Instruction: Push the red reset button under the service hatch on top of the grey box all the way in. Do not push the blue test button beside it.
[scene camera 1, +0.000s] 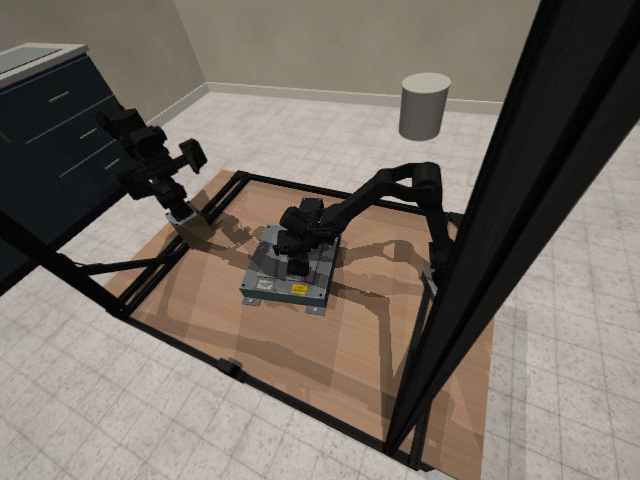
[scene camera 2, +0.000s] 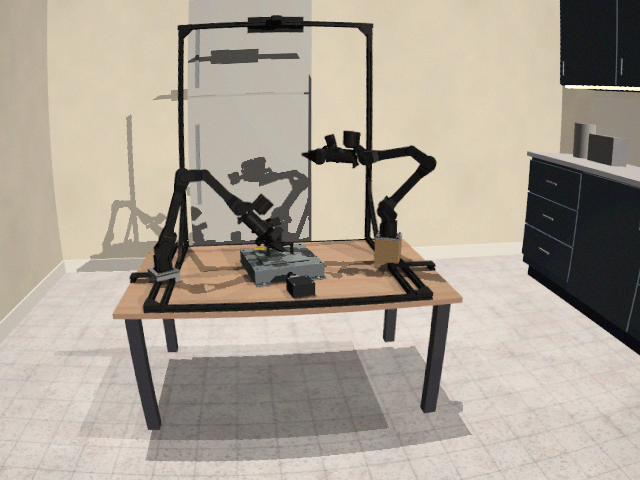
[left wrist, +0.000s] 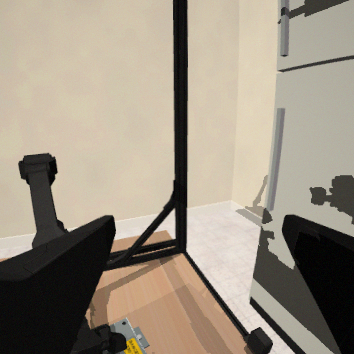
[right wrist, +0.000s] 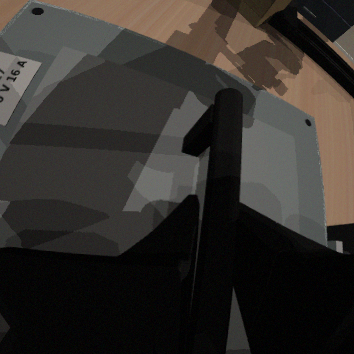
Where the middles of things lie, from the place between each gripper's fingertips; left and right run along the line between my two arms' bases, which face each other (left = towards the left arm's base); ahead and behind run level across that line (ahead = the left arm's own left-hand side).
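The grey box (scene camera 1: 314, 295) is what I measure my left hand from: the hand is 42 cm above it, 18 cm short of it and 13 cm to the left of it.
That same grey box is 5 cm ahead of my right hand and 2 cm to the right of it, and it is also 5 cm below that hand.
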